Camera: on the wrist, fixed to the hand. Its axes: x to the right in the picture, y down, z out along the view.
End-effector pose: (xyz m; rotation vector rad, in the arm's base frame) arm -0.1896 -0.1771 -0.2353 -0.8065 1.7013 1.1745
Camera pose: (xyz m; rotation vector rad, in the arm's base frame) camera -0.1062 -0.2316 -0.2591 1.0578 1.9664 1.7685
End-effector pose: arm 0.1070 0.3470 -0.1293 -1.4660 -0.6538 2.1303
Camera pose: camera 0.1419 0.4211 -0.0678 0.9878 -0.6300 -2.1460
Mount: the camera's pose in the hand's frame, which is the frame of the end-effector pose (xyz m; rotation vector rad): -0.0094 -0.0995 -0.0223 0.2513 -0.3787 1.5085
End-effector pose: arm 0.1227 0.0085 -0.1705 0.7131 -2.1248 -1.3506
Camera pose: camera 0.1598 -0.0358 -0.2550 -1.0376 -2.1479 -0.3400
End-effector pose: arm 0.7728 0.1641 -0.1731 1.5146 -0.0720 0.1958
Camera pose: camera 0.7791 0.1811 -0.2739 1.4351 -1.5456 1.1290
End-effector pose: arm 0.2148 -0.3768 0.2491 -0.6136 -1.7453 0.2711
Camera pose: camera 0.2119 -0.4678 0.2959 -1.6649 -1.1993 1.6822
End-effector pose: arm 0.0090 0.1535 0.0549 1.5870 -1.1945 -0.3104
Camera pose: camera 0.0731 0.1664 -0.0239 0.4450 -2.4145 0.5688
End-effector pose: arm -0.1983 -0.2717 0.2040 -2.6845 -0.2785 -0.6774
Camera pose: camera -0.2429 -0.1900 0.2467 -1.9342 1.3213 0.3194
